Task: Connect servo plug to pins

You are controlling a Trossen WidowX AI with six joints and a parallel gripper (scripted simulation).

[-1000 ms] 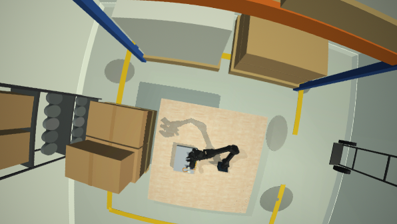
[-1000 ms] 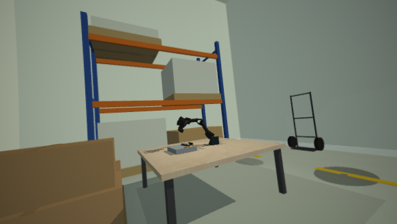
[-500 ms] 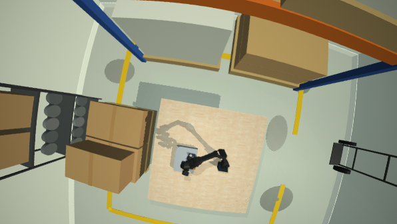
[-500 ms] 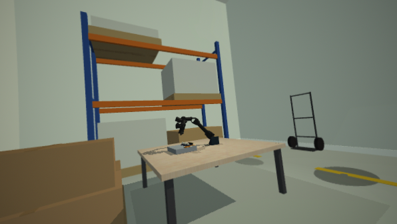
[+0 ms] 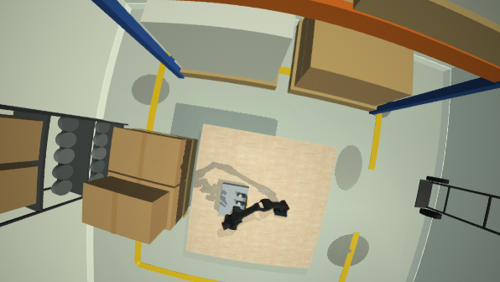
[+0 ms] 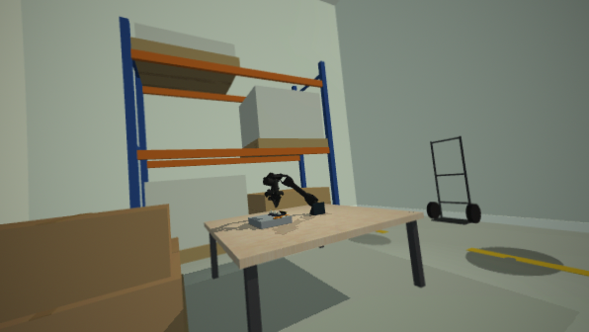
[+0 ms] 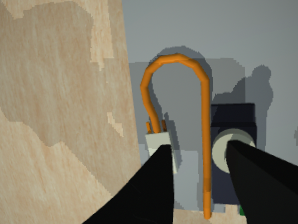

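Right now the red band is 10 cm behind my gripper tip, 14 cm to the right of it and 5 cm below it. Also, from my gripper tip: grey printed holder (7 cm ahead, 10 cm to the right, 10 cm below).
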